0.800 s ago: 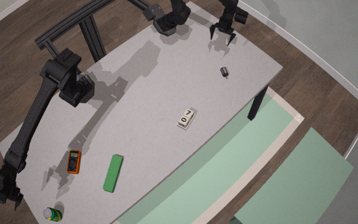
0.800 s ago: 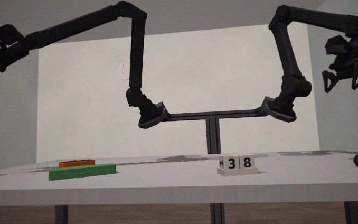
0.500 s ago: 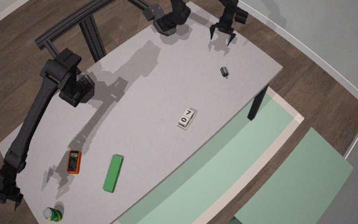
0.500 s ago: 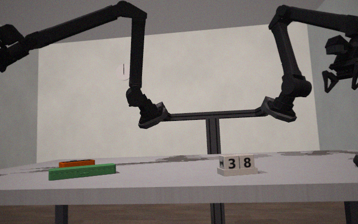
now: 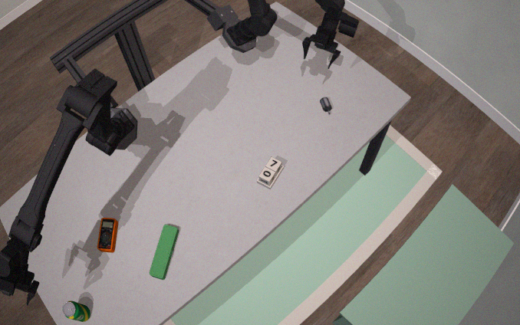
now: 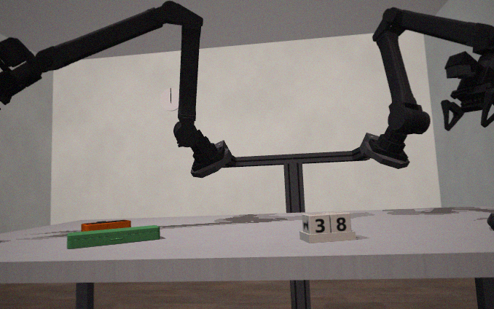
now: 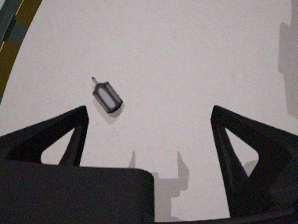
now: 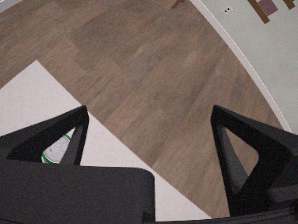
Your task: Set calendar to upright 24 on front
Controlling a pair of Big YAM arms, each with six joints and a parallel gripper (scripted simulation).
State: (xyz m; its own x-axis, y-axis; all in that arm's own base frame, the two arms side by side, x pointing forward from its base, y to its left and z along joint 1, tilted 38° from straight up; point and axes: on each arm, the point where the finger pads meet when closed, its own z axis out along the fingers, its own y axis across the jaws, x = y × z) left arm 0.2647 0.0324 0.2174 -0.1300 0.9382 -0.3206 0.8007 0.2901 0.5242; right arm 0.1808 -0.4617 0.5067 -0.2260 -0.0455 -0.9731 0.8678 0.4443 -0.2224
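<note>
Right now the calendar tray is 11 cm ahead of my left hand, 37 cm to the right of it and 24 cm below it. Round my left hand: green box: 6 cm ahead, 86 cm to the right, 23 cm below; dark object: 7 cm ahead, 23 cm below.
</note>
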